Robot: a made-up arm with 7 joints. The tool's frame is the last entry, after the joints. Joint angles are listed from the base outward. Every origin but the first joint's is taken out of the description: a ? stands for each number. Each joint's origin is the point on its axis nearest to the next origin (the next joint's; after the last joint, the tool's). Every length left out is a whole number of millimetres.
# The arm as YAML. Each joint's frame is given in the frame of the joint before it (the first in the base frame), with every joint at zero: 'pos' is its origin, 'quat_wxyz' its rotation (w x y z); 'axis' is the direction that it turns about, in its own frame. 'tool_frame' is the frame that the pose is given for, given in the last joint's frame.
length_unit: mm
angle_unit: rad
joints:
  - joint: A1
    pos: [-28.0, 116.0, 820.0]
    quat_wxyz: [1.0, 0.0, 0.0, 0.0]
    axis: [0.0, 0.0, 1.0]
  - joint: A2
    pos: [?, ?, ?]
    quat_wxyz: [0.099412, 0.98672, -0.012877, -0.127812]
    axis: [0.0, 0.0, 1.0]
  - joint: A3
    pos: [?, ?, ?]
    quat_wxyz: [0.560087, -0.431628, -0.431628, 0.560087]
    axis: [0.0, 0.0, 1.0]
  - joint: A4
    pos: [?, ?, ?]
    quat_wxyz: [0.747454, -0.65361, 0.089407, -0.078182]
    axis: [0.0, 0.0, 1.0]
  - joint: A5
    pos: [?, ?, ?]
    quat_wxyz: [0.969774, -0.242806, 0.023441, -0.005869]
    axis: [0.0, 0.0, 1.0]
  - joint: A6
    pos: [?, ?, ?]
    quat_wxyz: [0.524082, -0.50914, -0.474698, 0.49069]
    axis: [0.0, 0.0, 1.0]
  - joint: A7
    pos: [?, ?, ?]
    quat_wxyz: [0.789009, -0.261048, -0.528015, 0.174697]
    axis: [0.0, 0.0, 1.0]
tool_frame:
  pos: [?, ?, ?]
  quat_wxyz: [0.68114, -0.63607, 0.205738, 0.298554]
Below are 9 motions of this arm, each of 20 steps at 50 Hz.
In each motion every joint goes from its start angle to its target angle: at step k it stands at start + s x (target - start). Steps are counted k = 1, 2, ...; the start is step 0. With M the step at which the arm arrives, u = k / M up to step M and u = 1 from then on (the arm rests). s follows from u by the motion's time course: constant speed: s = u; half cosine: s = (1 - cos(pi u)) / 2; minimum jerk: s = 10 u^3 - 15 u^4 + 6 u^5.
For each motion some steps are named. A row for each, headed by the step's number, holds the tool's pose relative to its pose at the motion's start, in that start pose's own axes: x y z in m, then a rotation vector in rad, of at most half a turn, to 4 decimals.
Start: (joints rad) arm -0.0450 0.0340 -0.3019 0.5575 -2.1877 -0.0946 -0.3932
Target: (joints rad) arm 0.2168 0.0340 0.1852 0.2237 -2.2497 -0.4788 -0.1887
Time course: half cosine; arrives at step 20
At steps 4, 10, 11, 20:
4: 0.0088 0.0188 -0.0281 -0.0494 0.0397 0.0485
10: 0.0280 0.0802 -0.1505 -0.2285 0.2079 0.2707
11: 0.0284 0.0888 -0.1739 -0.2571 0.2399 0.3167
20: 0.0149 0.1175 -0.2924 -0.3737 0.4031 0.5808

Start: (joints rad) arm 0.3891 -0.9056 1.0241 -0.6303 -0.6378 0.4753 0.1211
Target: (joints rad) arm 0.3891 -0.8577 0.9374 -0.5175 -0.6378 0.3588 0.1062
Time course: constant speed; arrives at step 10
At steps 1, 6, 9, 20:
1: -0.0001 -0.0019 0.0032 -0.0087 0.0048 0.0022
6: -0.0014 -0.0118 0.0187 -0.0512 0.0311 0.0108
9: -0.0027 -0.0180 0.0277 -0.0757 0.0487 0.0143
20: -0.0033 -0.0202 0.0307 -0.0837 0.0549 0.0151

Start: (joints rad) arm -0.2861 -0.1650 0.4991 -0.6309 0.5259 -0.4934 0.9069
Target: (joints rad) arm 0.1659 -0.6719 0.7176 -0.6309 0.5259 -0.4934 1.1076
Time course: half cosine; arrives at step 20
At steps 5, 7, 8, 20:
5: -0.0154 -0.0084 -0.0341 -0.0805 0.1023 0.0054
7: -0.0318 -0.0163 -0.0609 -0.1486 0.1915 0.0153
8: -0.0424 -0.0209 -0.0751 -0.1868 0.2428 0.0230
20: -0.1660 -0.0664 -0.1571 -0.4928 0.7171 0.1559

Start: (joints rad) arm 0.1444 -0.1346 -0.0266 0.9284 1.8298 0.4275 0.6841
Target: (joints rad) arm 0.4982 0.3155 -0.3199 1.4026 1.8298 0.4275 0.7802
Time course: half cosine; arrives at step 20
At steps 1, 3, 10, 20:
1: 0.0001 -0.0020 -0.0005 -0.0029 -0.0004 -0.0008
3: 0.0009 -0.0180 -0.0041 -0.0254 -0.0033 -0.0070
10: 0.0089 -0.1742 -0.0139 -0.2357 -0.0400 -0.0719
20: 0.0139 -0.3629 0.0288 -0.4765 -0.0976 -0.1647

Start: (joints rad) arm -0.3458 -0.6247 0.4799 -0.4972 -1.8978 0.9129 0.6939
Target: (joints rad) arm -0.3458 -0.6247 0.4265 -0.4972 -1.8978 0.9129 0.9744
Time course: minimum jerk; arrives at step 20
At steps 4, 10, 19, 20:
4: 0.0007 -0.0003 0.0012 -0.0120 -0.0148 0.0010
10: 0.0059 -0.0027 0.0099 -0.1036 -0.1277 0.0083
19: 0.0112 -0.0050 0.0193 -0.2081 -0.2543 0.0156
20: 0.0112 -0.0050 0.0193 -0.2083 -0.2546 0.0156

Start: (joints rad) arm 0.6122 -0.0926 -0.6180 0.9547 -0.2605 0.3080 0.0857
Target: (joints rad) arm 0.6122 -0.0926 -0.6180 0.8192 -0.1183 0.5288 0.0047
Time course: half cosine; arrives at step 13
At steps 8, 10, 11, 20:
8: 0.0226 -0.0305 -0.0213 0.0898 -0.0398 -0.1389
10: 0.0285 -0.0393 -0.0280 0.1157 -0.0514 -0.1785
11: 0.0304 -0.0423 -0.0303 0.1247 -0.0555 -0.1922
20: 0.0321 -0.0449 -0.0323 0.1322 -0.0589 -0.2035

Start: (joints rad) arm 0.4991 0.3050 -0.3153 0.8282 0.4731 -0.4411 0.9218
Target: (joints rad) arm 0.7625 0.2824 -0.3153 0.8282 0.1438 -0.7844 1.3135
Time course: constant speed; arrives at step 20
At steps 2, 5, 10, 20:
2: -0.0025 0.0067 0.0162 -0.0154 -0.0276 0.0336
5: -0.0060 0.0167 0.0403 -0.0373 -0.0705 0.0839
10: -0.0109 0.0330 0.0800 -0.0704 -0.1454 0.1669
20: -0.0170 0.0635 0.1565 -0.1234 -0.3072 0.3295

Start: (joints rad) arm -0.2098 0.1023 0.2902 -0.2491 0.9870 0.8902 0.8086
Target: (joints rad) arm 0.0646 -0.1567 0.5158 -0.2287 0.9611 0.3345 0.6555
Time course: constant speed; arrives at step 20
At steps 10, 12, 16, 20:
10: 0.0035 -0.0311 0.0123 -0.1308 0.0388 0.2432
12: 0.0033 -0.0368 0.0161 -0.1619 0.0539 0.2911
16: 0.0019 -0.0478 0.0251 -0.2290 0.0915 0.3850
20: -0.0005 -0.0580 0.0356 -0.3025 0.1392 0.4753

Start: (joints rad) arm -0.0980 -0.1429 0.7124 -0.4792 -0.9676 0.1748 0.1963
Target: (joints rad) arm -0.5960 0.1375 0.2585 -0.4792 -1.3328 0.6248 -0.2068
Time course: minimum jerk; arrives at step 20
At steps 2, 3, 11, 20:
2: 0.0003 0.0009 0.0055 0.0072 -0.0085 -0.0015
3: 0.0008 0.0026 0.0172 0.0226 -0.0263 -0.0046
11: -0.0918 0.0061 0.3748 0.5869 -0.5452 -0.0062
20: -0.2621 -0.0629 0.5652 1.0601 -0.8611 0.1166

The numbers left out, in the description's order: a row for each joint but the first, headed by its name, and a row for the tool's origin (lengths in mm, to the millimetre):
A2: -142.0 -189.0 0.0
A3: 130.0 -4.0 0.0
A4: 158.0 -362.0 0.0
A5: -221.0 -292.0 0.0
A6: -103.0 271.0 0.0
A7: 142.0 -84.0 0.0
tool: 20.0 31.0 0.0

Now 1 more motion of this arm.
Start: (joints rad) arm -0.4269 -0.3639 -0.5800 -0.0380 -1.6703 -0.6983 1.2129
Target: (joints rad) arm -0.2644 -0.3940 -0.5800 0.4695 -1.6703 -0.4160 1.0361
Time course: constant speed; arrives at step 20
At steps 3, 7, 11, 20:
3: 0.0115 0.0069 -0.0281 0.0057 0.1079 0.0014
7: 0.0222 0.0167 -0.0677 0.0067 0.2517 0.0021
11: 0.0270 0.0269 -0.1090 0.0003 0.3950 0.0016
20: 0.0159 0.0490 -0.2041 -0.0412 0.7138 -0.0034

